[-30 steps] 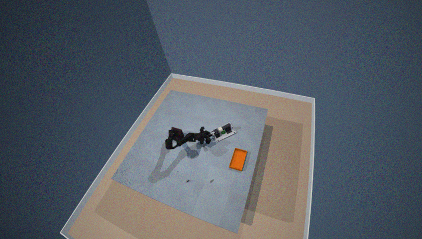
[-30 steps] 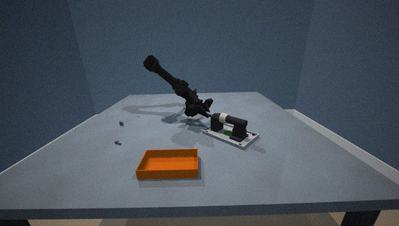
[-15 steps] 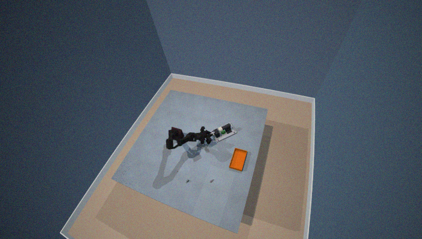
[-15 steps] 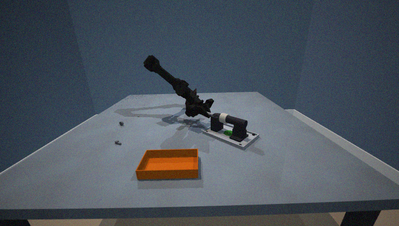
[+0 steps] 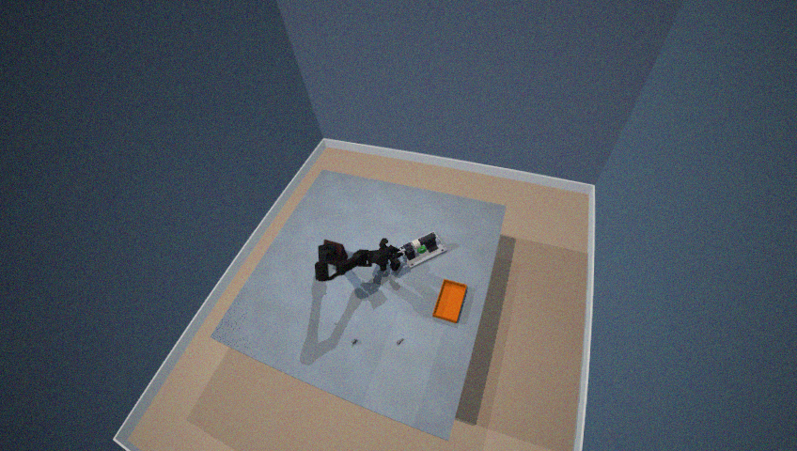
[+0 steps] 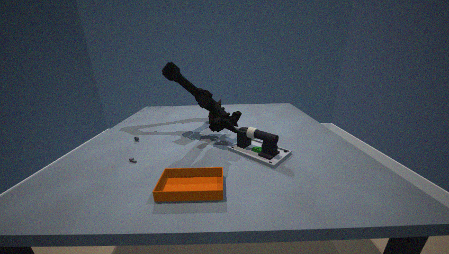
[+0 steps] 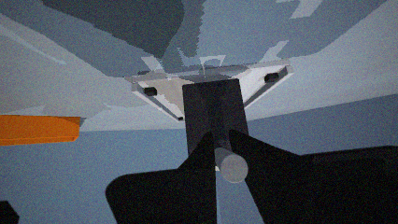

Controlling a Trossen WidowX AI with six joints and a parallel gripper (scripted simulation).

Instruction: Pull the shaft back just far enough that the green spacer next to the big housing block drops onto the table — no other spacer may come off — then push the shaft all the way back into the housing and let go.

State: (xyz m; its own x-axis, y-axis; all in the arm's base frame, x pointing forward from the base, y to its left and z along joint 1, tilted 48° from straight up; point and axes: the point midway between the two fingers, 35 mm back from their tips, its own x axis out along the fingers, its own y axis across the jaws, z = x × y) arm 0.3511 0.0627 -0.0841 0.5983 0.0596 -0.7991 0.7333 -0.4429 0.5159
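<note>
Now: gripper tip 60 mm to the right of the white spacer, 60 mm short of it and 20 mm below it. Also, from my gripper tip: orange tray (310 mm ahead, 160 mm to the right, 50 mm below); then grey shaft (30 mm to the left, 30 mm ahead, 20 mm above); then green spacer (80 mm to the left, 80 mm ahead, 50 mm below).
</note>
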